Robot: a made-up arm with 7 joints.
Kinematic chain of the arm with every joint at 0, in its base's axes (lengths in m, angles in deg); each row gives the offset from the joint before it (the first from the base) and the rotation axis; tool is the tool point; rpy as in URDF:
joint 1: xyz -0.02 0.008 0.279 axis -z
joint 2: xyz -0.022 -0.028 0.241 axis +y
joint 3: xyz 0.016 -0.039 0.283 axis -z
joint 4: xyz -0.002 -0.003 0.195 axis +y
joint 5: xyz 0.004 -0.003 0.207 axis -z
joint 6: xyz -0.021 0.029 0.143 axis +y
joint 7: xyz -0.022 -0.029 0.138 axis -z
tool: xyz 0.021 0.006 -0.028 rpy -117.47 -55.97 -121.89
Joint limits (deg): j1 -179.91..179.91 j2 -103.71..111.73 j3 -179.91..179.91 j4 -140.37..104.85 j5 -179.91..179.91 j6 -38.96..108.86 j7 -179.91..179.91
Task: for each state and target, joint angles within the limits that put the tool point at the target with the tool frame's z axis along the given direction. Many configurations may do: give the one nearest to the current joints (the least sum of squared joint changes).
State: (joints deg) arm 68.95 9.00 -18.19 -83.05 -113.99 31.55 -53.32
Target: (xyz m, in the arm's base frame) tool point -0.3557 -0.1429 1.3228 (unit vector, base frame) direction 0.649 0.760 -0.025
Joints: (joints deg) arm 83.40 21.01 -51.82 -45.17 -105.48 3.91 -43.40
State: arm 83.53 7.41 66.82 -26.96 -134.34 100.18 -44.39
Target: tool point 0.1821 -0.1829 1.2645 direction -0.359 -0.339 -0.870
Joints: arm 71.91 25.55 55.51 -23.61 -143.31 83.46 -31.94
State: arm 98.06 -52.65 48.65 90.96 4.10 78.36 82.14
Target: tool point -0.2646 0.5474 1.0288 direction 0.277 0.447 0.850
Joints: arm 114.20 -57.97 53.98 74.30 39.45 41.92 112.73
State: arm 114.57 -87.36 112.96 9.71 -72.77 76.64 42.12
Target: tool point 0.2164 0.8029 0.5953 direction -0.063 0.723 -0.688
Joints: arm 112.09 -90.81 120.52 -12.93 -68.12 108.69 61.82
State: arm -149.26 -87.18 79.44 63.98 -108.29 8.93 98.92
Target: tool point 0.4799 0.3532 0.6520 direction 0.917 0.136 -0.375
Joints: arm -158.17 -72.70 86.36 104.85 -57.75 30.63 142.47
